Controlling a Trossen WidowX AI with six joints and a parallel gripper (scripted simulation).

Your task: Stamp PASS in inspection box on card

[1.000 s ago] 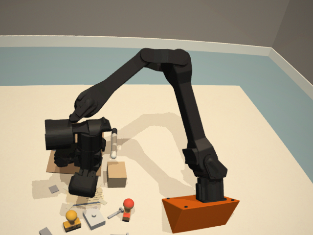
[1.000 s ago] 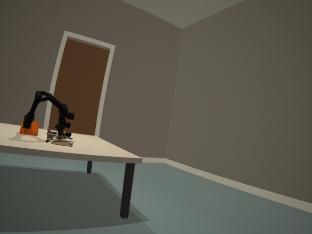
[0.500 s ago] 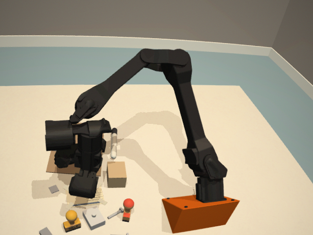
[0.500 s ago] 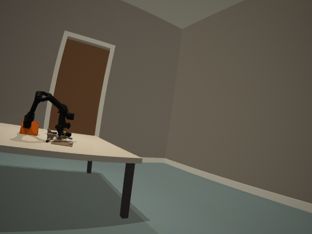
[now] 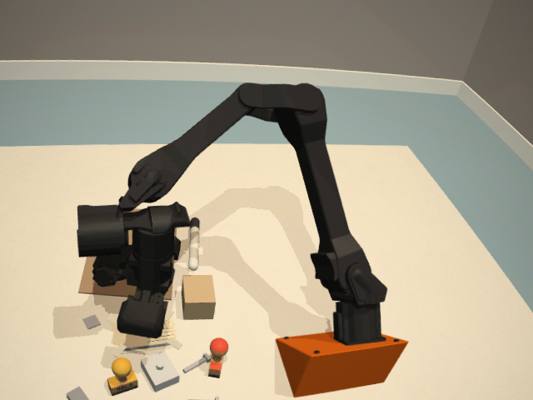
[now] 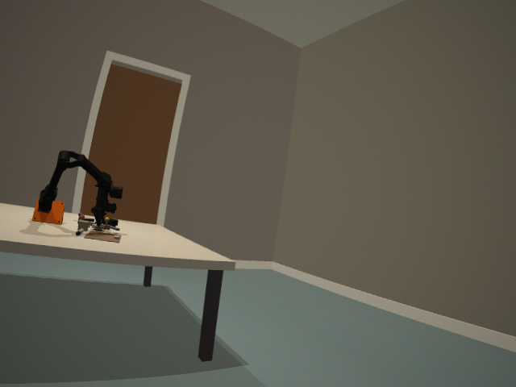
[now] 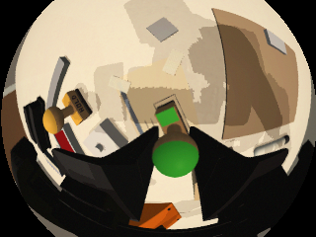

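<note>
Right now my gripper tip is right at the green-knobbed stamp. From my gripper tip the other things lie so: yellow-knobbed stamp 40 mm ahead, 110 mm to the left, 10 mm below; cardboard box 80 mm behind, 40 mm to the right; card 10 mm ahead, 10 mm to the left, 30 mm below.
</note>
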